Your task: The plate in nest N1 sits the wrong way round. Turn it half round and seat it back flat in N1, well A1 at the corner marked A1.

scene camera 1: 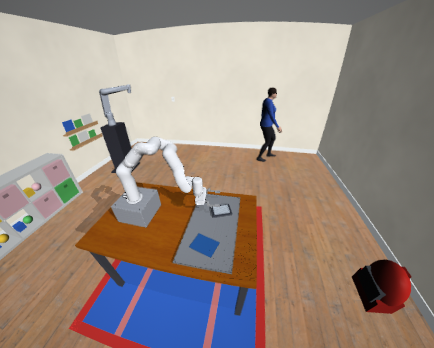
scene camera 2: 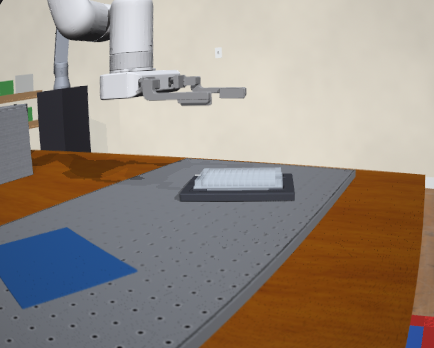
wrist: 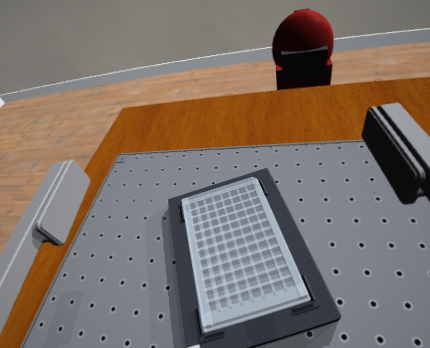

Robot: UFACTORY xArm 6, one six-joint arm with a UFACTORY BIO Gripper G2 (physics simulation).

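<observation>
A clear, pale well plate (scene camera 1: 220,209) (scene camera 2: 240,179) (wrist: 245,250) lies flat in the dark nest (scene camera 2: 237,197) (wrist: 298,250) at the far end of the perforated board. Its well grid faces up. A sliver of a white label (wrist: 193,346) shows at the nest's near left corner in the wrist view, its text unreadable; which well is A1 cannot be read. My gripper (scene camera 2: 214,97) (wrist: 230,177) is open and empty. It hangs well above the board, to the left of the plate in scene camera 2. In the wrist view its fingers stand wide apart, left and right of the plate.
The grey perforated board (scene camera 1: 200,225) (scene camera 2: 165,215) lies on the wooden table (scene camera 1: 165,240) (scene camera 2: 360,250). A flat blue square (scene camera 1: 204,245) (scene camera 2: 65,267) lies on the board nearer scene camera 2. The grey arm base block (scene camera 1: 137,207) stands on the table. A person (scene camera 1: 270,115) is beyond the table.
</observation>
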